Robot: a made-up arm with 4 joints. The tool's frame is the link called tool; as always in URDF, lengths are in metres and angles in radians. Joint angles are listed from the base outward.
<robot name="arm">
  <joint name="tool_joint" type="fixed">
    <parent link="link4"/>
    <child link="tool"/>
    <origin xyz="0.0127 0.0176 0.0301" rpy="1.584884 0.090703 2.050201"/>
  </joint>
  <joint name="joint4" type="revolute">
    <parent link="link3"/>
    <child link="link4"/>
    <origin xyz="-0.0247 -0.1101 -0.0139" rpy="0 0 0"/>
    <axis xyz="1 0 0"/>
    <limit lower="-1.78" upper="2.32"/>
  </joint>
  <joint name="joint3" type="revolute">
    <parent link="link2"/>
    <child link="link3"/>
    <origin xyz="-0.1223 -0.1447 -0.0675" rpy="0 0 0"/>
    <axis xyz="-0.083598 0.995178 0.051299"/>
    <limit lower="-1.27" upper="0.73"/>
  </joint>
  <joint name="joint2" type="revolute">
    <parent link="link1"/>
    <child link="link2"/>
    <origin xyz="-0.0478 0.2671 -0.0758" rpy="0 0 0"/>
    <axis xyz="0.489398 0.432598 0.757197"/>
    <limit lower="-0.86" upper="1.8"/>
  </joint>
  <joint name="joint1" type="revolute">
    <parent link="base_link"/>
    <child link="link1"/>
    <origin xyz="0.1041 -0.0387 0.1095" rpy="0 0 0"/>
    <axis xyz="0 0 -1"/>
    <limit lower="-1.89" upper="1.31"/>
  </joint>
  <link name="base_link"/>
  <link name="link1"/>
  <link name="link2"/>
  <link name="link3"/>
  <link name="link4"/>
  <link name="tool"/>
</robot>
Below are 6 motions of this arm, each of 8 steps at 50 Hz.
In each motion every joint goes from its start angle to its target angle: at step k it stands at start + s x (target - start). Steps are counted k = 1, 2, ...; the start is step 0. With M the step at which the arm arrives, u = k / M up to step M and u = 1 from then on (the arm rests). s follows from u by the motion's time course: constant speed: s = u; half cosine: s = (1 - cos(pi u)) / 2; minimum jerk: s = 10 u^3 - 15 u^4 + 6 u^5.
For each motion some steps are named. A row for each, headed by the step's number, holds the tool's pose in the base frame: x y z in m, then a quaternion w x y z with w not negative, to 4 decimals.
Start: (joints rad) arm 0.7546 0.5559 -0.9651 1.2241
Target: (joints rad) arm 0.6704 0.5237 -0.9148 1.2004
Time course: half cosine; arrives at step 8
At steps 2, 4, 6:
2: 0.0214 0.0113 -0.1029 0.3248 0.1727 -0.1079 0.9236
4: 0.0182 0.0098 -0.1008 0.3162 0.1819 -0.0989 0.9258
6: 0.0150 0.0081 -0.0987 0.3077 0.1909 -0.0897 0.9278

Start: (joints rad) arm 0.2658 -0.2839 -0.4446 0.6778
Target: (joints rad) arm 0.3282 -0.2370 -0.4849 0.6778
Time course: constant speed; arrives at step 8
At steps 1, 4, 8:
1: -0.1149 0.0592 -0.0117 0.5642 0.2795 0.2781 0.7254
4: -0.1106 0.0615 -0.0127 0.5681 0.2787 0.2728 0.7247
8: -0.1050 0.0644 -0.0142 0.5733 0.2776 0.2655 0.7238

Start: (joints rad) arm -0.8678 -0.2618 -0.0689 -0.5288
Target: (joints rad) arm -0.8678 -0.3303 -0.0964 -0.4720
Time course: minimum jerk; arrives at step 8
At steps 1, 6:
1: -0.0869 -0.1629 -0.0218 0.3958 -0.0857 0.7397 0.5374
6: -0.0966 -0.1655 -0.0194 0.4168 -0.0701 0.7203 0.5499

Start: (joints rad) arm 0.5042 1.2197 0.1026 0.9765
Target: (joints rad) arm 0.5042 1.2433 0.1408 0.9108
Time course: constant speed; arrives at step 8
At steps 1, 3, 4, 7, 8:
1: 0.1327 -0.0071 -0.1613 0.2395 -0.5999 -0.1500 -0.7485
3: 0.1339 -0.0063 -0.1615 0.2414 -0.5992 -0.1595 -0.7465
4: 0.1344 -0.0059 -0.1615 0.2423 -0.5988 -0.1643 -0.7455
7: 0.1361 -0.0048 -0.1618 0.2451 -0.5974 -0.1785 -0.7424
8: 0.1366 -0.0044 -0.1619 0.2461 -0.5968 -0.1833 -0.7414

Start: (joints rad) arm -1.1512 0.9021 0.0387 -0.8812
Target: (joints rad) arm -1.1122 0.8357 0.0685 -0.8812
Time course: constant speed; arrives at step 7
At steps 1, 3, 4, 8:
1: 0.0372 -0.0822 -0.1136 0.1507 0.4383 -0.7019 -0.5409
3: 0.0369 -0.0837 -0.1115 0.1409 0.4344 -0.7083 -0.5383
4: 0.0368 -0.0845 -0.1105 0.1360 0.4325 -0.7115 -0.5369
8: 0.0361 -0.0868 -0.1075 0.1215 0.4263 -0.7210 -0.5326

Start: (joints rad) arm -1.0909 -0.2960 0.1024 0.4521
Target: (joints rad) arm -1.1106 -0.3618 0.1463 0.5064
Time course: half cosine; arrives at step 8
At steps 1, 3, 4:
1: -0.0412 -0.2206 0.0037 0.0262 0.1324 0.6323 0.7629
3: -0.0429 -0.2229 0.0046 0.0271 0.1377 0.6307 0.7632
4: -0.0441 -0.2245 0.0052 0.0278 0.1416 0.6295 0.7635

